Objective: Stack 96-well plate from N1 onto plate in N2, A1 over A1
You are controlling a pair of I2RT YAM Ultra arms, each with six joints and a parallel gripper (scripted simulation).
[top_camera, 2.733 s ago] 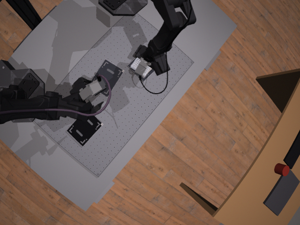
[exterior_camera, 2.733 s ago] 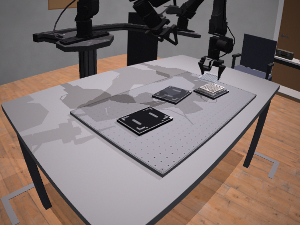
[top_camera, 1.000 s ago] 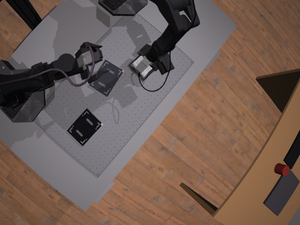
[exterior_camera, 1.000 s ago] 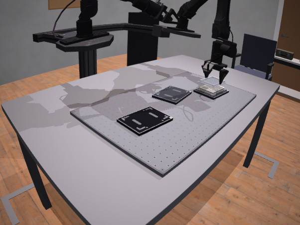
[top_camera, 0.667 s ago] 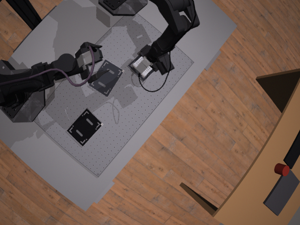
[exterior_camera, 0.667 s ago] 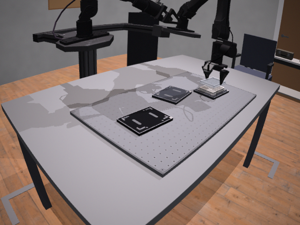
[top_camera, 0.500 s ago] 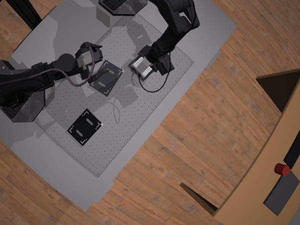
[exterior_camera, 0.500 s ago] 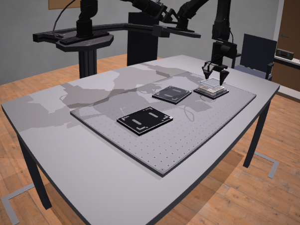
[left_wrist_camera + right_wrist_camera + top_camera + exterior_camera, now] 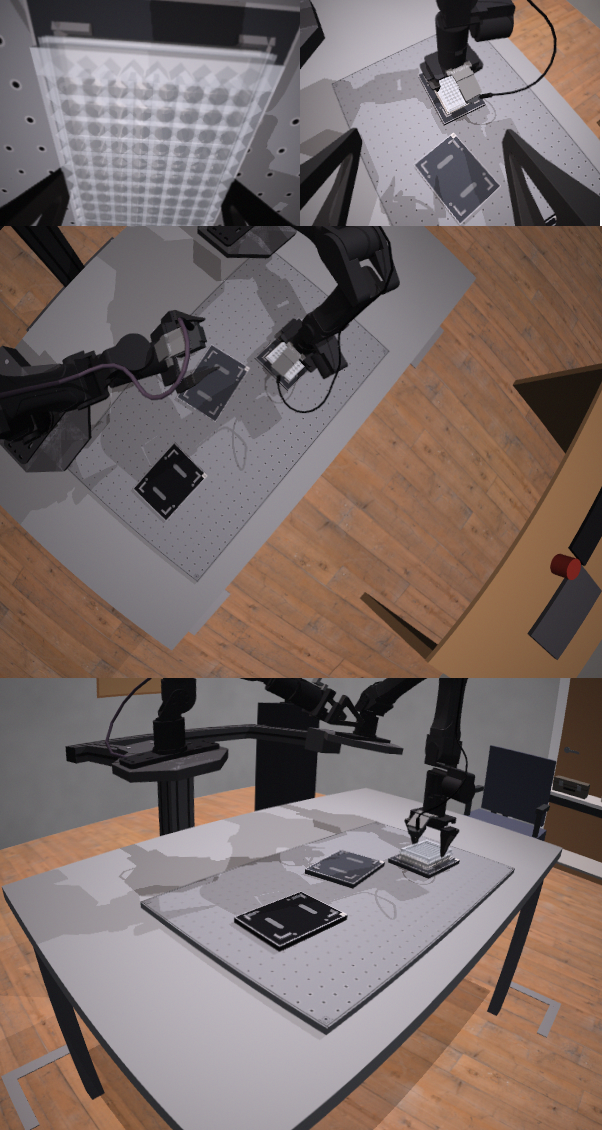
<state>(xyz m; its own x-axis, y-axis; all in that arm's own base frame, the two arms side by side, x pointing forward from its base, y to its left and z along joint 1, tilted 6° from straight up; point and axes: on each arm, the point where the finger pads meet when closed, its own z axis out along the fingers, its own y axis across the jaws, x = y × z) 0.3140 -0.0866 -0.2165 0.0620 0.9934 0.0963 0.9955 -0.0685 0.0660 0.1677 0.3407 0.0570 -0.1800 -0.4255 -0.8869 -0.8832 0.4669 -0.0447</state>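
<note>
Right now the clear 96-well plate is 10 mm below my left hand. The rest, counted from my left hand: A1 label 120 mm to the right, 60 mm behind, 30 mm below; black nest 460 mm to the right, 30 mm below, 10 mm behind.
</note>
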